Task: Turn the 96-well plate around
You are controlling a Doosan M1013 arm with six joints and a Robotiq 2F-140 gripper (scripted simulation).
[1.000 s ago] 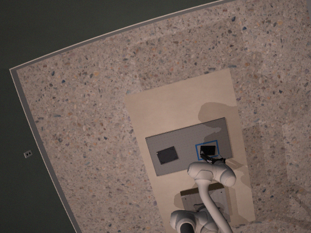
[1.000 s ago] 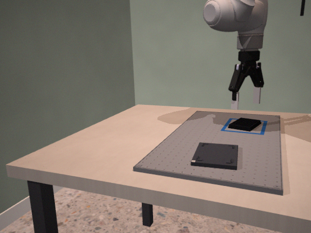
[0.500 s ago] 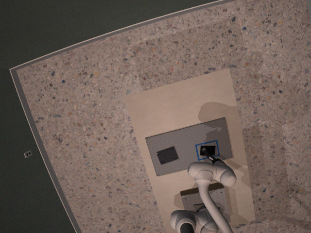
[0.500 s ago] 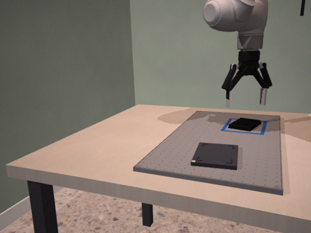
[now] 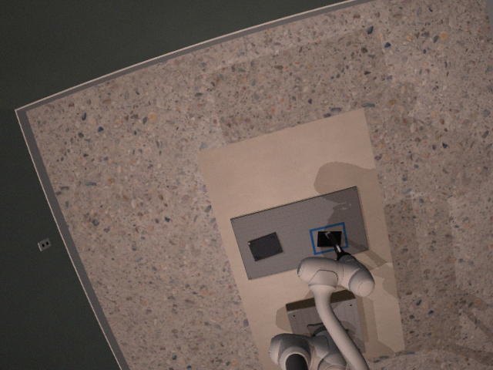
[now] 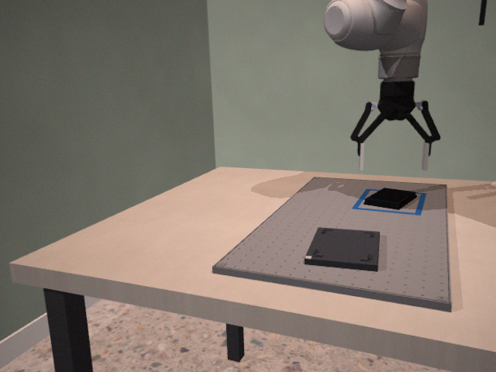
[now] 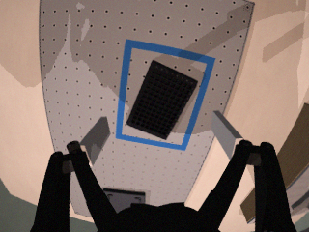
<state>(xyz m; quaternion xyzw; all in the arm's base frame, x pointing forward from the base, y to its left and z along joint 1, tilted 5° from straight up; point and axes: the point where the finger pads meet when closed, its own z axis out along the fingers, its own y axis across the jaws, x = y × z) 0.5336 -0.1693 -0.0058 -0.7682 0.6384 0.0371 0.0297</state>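
My gripper is now 8 cm above the black 96-well plate. Also, from my hand: small white A1 mark: 11 cm ahead, 43 cm to the left, 8 cm below; plate nest N1: 6 cm ahead, 35 cm to the left, 8 cm below.
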